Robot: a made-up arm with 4 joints.
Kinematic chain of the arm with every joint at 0, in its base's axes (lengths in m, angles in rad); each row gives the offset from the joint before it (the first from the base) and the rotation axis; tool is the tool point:
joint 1: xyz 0 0 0.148 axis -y
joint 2: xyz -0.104 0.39 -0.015 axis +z
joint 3: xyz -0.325 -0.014 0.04 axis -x
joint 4: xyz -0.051 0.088 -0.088 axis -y
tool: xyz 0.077 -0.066 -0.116
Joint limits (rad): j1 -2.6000..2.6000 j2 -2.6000..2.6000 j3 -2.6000..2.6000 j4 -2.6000..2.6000
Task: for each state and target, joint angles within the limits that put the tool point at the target. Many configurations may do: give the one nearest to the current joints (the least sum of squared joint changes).
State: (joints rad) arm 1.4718 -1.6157 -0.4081 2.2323
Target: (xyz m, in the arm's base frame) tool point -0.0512 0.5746 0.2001
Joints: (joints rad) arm 2.0831 -2.2634 -0.5896 1.4800
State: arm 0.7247 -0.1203 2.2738 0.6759
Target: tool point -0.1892 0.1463 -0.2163
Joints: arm 1.2935 0.0747 1.9436 -0.1368
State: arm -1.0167 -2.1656 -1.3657 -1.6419
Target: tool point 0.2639 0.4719 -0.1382
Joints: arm -0.9199 -2.6000 -1.5176 -1.2651
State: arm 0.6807 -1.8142 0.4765 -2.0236
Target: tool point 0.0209 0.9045 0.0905
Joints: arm 0.8133 -1.8605 0.8650 -2.0918
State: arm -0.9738 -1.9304 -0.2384 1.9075
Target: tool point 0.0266 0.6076 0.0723
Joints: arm -1.7257 -2.2209 -0.0523 1.7843
